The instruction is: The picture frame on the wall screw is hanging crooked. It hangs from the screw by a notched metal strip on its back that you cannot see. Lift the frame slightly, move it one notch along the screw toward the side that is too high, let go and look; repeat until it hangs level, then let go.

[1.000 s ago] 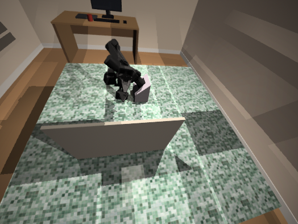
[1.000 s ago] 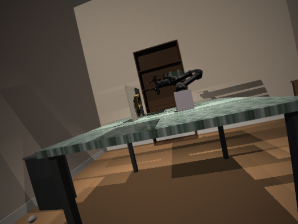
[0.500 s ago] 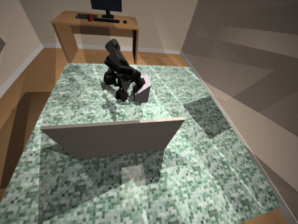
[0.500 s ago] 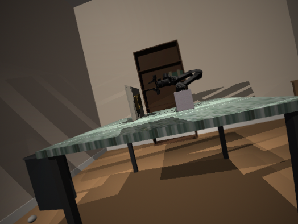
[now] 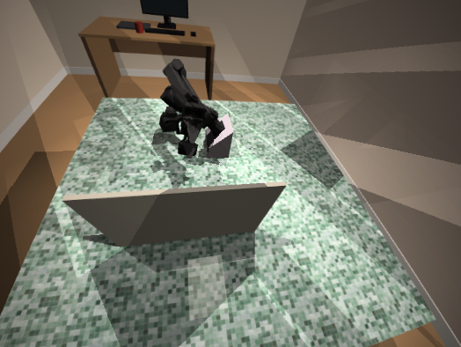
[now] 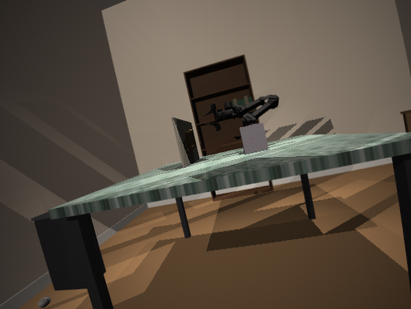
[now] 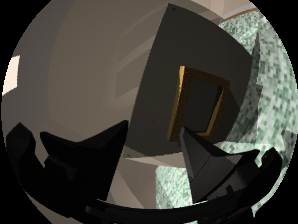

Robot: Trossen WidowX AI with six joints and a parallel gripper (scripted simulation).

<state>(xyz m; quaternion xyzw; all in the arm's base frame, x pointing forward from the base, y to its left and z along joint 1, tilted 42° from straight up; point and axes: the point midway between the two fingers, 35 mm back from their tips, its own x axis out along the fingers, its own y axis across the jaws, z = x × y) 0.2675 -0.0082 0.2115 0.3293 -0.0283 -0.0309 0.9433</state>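
My gripper tip is now 13 cm short of the gold picture frame, 11 cm above it and 1 cm to the left of it. Round my gripper tip: grey wall panel: 14 cm ahead, 12 cm below, 2 cm to the right.
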